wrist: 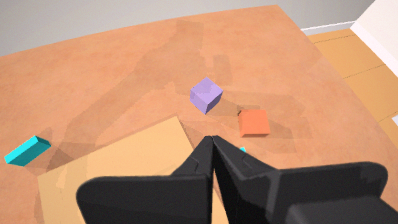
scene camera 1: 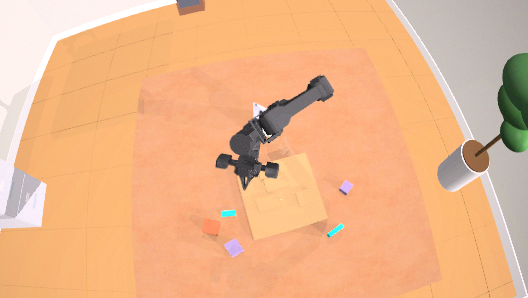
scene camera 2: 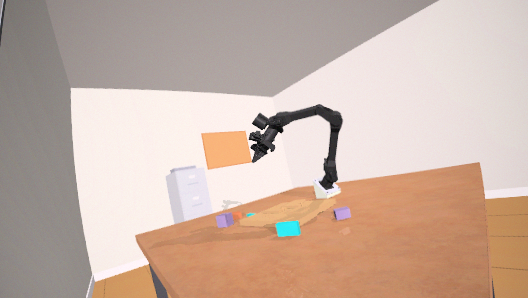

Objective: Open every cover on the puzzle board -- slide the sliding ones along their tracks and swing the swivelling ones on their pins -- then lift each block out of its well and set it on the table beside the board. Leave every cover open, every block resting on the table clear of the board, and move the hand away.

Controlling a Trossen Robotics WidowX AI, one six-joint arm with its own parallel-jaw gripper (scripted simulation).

Path:
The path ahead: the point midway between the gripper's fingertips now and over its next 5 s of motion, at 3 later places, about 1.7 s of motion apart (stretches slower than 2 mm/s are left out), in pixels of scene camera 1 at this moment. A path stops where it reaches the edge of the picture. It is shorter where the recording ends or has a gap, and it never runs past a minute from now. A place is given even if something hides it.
My gripper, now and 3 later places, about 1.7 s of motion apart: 244,190; 301,183; 302,184; 302,189

